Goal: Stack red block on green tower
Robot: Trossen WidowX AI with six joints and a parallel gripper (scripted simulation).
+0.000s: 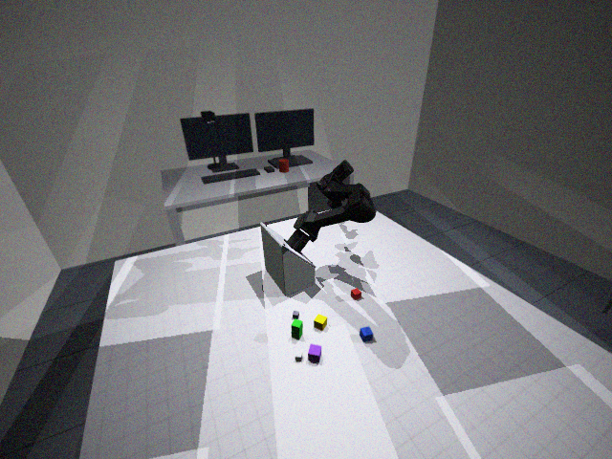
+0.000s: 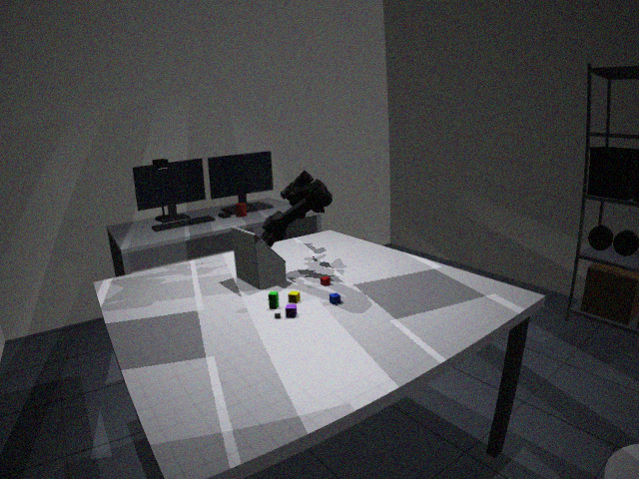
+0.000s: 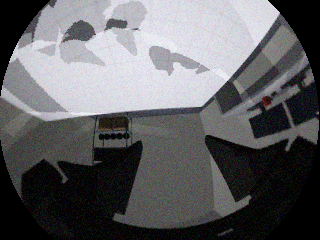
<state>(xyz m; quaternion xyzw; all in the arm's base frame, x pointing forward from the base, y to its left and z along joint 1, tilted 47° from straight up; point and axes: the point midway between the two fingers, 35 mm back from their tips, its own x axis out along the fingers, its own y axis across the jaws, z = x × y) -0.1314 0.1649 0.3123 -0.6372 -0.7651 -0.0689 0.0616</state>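
The red block is 350 mm ahead of my gripper tip, 230 mm to the right of it and 190 mm below it. From my gripper tip the other things lie so: blue block: 500 mm ahead, 300 mm to the right, 180 mm below; purple block: 490 mm ahead, 470 mm to the right, 180 mm below; yellow block: 400 mm ahead, 400 mm to the right, 180 mm below.
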